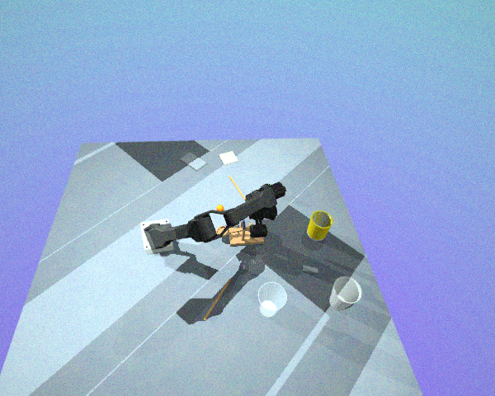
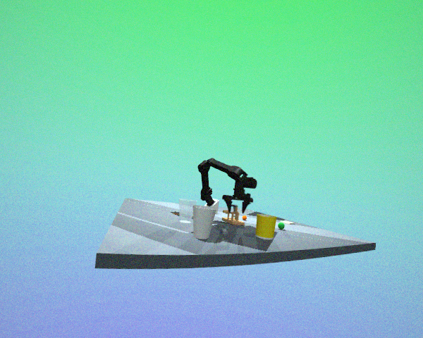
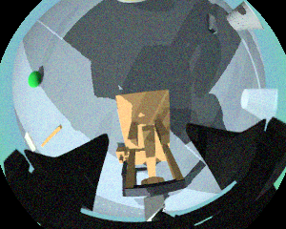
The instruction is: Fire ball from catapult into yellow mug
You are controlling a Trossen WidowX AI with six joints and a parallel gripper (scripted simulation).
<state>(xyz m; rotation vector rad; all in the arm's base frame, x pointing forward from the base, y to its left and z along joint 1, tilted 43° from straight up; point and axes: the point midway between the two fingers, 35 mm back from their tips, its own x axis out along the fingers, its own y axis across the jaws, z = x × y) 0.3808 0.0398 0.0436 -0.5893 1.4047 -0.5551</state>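
Right now the orange ball is 13 cm behind my gripper tip, 15 cm to the left of it and 5 cm below it. Also, from my gripper tip: green ball 13 cm ahead, 25 cm to the left, 4 cm below; then small grey block 20 cm ahead, 18 cm to the right, 6 cm below; then wooden catapult 7 cm behind, 2 cm to the left, 1 cm below.
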